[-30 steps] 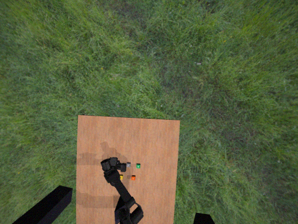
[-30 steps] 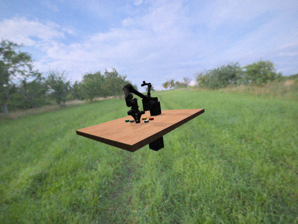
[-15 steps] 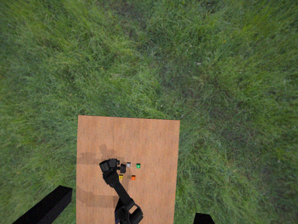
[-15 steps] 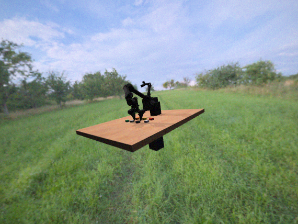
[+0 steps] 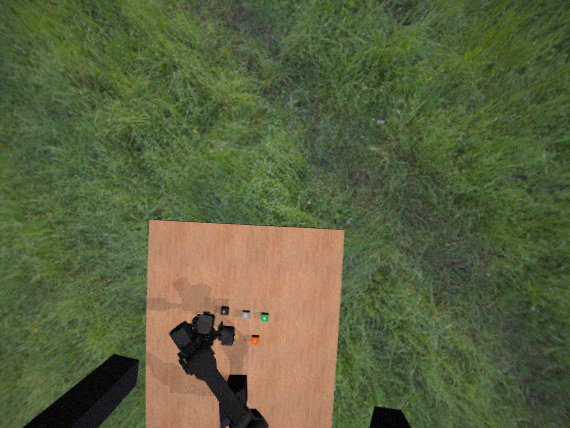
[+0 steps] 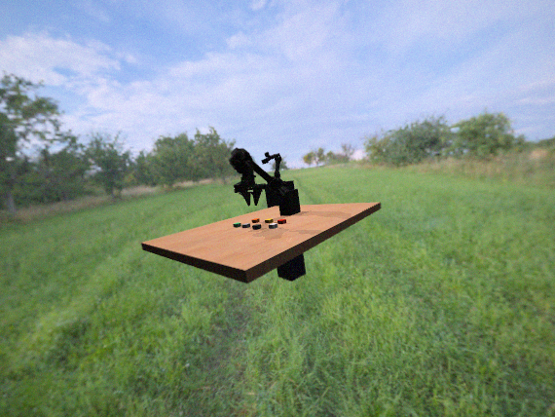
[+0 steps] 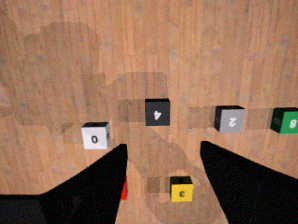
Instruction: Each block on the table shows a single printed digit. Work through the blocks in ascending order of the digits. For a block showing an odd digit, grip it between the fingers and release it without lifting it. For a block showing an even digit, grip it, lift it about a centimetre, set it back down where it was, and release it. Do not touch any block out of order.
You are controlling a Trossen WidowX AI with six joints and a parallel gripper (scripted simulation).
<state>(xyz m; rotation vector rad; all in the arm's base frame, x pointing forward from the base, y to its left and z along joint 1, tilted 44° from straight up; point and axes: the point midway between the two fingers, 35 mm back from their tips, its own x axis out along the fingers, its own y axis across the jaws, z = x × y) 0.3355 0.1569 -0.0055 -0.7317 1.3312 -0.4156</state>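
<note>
Now: the orange block 160 mm to the right of my gripper tip, 110 mm below it and 110 mm behind it. Also, from my gripper tip: grey block 110 mm below, 100 mm to the right, 10 mm behind; black block 110 mm below, 10 mm behind; white block 110 mm below, 80 mm to the left, 50 mm behind.
</note>
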